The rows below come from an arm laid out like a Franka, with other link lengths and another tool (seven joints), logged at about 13 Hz.
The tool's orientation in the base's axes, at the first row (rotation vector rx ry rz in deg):
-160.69 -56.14 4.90
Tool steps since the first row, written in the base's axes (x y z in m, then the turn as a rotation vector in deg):
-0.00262 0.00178 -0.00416 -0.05 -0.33 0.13
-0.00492 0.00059 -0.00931 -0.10 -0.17 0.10
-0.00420 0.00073 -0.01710 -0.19 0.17 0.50
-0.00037 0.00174 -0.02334 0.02 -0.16 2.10
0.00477 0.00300 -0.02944 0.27 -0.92 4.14
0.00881 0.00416 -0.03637 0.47 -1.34 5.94
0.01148 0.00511 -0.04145 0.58 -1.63 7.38
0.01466 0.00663 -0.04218 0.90 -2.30 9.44
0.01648 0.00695 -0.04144 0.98 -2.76 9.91
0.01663 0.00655 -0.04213 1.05 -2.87 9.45
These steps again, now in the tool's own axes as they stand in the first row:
-0.00095 -0.00224 0.00463 -0.24 0.20 -0.17
-0.00350 -0.00181 0.00978 -0.18 0.05 -0.11
-0.00286 -0.00009 0.01739 -0.04 -0.34 -0.45
0.00075 0.00259 0.02325 -0.08 -0.24 -2.09
0.00555 0.00586 0.02887 -0.35 0.14 -4.23
0.00942 0.00867 0.03541 -0.46 0.26 -6.08
0.01209 0.01048 0.04025 -0.55 0.30 -7.55
0.01553 0.01139 0.04083 -0.71 0.64 -9.71
0.01715 0.01213 0.03995 -0.93 0.96 -10.25
0.01702 0.01265 0.04055 -0.95 1.17 -9.82

